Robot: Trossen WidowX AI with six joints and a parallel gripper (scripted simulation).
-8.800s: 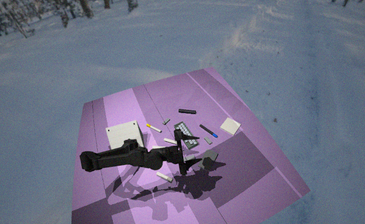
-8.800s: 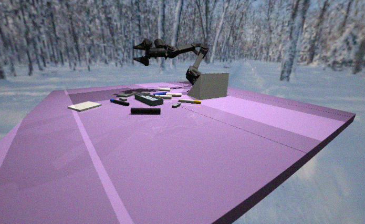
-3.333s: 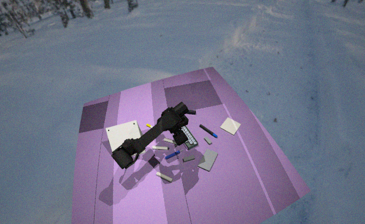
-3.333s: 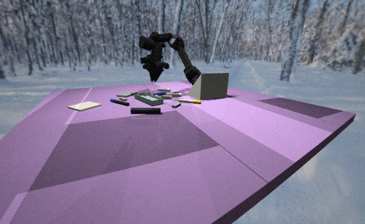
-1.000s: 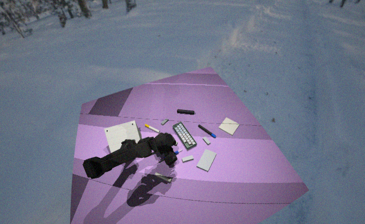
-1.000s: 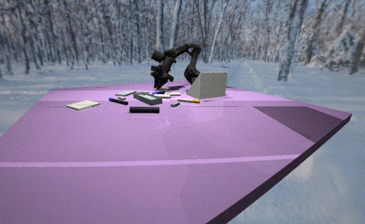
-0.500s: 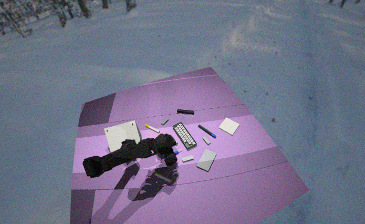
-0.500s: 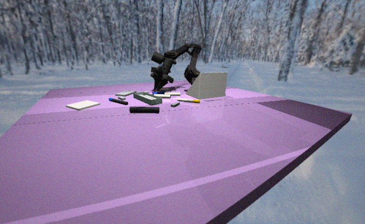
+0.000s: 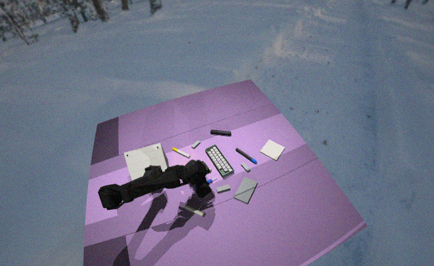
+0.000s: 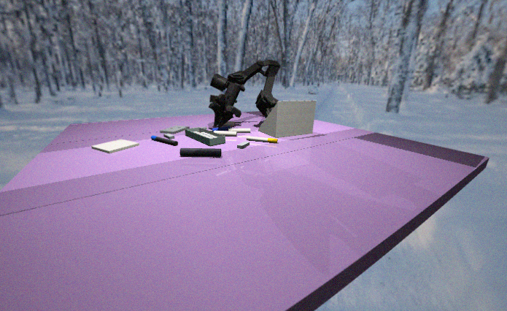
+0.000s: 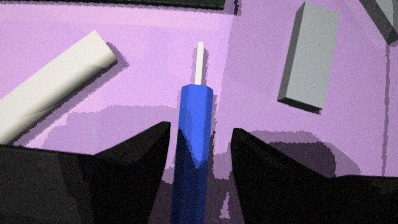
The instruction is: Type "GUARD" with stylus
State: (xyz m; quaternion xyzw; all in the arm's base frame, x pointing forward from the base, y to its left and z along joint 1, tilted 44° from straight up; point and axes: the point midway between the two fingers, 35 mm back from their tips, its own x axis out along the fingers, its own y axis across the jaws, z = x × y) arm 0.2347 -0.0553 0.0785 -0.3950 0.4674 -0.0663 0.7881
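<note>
Right now the grey block is 7 cm ahead of my gripper tip, 5 cm to the right of it and 1 cm below it. From my gripper tip the other things lie so: grey plate (17 cm ahead, 8 cm to the right, 2 cm below); then blue-tipped pen (24 cm ahead, 9 cm to the left, 1 cm below); then yellow-tipped marker (12 cm behind, 23 cm to the left, 1 cm below).
</note>
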